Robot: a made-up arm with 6 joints.
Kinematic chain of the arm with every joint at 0, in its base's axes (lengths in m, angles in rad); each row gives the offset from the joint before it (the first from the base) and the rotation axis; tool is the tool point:
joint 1: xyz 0 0 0.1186 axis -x
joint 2: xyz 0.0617 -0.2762 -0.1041 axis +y
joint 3: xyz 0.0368 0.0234 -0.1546 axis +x
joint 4: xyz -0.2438 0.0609 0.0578 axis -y
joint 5: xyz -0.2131 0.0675 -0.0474 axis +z
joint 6: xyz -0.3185 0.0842 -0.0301 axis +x
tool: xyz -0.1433 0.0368 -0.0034
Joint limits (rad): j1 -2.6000..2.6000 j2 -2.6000..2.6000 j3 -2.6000..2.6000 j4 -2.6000..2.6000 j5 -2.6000..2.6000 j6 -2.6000..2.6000
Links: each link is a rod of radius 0.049 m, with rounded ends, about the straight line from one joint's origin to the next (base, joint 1, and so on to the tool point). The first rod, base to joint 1, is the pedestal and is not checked.
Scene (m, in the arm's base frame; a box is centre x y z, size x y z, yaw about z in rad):
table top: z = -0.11
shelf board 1: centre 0.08 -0.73 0 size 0.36 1.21 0.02 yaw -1.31
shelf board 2: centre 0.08 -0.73 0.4 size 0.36 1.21 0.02 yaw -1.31
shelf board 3: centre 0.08 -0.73 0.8 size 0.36 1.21 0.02 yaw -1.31
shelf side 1: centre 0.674 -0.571 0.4 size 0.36 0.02 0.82 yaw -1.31
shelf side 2: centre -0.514 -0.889 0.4 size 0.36 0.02 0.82 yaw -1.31
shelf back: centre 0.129 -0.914 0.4 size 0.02 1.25 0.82 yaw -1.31
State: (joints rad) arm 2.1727 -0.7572 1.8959 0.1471 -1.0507 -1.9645
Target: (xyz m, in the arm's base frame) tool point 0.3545 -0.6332 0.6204
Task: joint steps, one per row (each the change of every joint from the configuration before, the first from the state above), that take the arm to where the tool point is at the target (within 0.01 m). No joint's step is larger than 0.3 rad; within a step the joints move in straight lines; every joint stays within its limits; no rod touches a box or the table.
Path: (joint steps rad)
1: 0.0363 -0.2754 -0.1113 0.0452 0.1385 -0.0096
2: 0.0364 -0.2753 -0.1113 0.0452 0.1386 -0.0096
3: 0.0363 -0.2754 -0.1113 0.0451 0.1385 -0.0096
4: 0.0364 -0.2753 -0.1112 0.0452 0.1385 -0.0097
5: 0.0363 -0.2754 -0.1113 0.0452 0.1386 -0.0096

